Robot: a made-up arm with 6 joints.
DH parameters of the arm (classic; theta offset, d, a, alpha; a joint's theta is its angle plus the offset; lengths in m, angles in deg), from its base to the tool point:
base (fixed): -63.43 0 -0.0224 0
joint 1: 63.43 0.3 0.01 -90
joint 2: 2.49 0 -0.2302 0
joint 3: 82.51 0.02 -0.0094 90
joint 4: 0 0.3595 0.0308 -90
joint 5: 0 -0.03 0.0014 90
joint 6: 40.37 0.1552 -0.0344 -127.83
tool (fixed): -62.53 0.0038 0 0
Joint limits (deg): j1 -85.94..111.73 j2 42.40..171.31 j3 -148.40..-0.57 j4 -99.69..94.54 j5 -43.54..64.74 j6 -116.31..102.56
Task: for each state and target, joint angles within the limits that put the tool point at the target. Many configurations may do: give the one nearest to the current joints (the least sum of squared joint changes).
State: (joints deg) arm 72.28 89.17 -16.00 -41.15 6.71 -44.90
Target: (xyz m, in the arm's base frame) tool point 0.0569 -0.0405 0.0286
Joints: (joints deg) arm 83.92 117.56 -4.31 -53.46 35.82 -35.22
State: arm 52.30 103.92 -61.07 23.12 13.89 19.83
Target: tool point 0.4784 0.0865 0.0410
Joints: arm 10.84 136.10 -82.08 17.73 6.28 19.29
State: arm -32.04 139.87 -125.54 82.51 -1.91 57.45
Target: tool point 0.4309 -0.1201 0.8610
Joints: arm -23.28 103.17 -145.77 84.46 -0.82 57.74
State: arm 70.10 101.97 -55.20 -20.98 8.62 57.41
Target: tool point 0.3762 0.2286 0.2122
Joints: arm 37.34 94.20 -54.15 -23.87 14.54 58.56
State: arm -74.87 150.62 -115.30 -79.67 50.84 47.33
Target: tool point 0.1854 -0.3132 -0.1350
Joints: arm -41.11 171.31 -87.56 -74.08 42.09 44.94
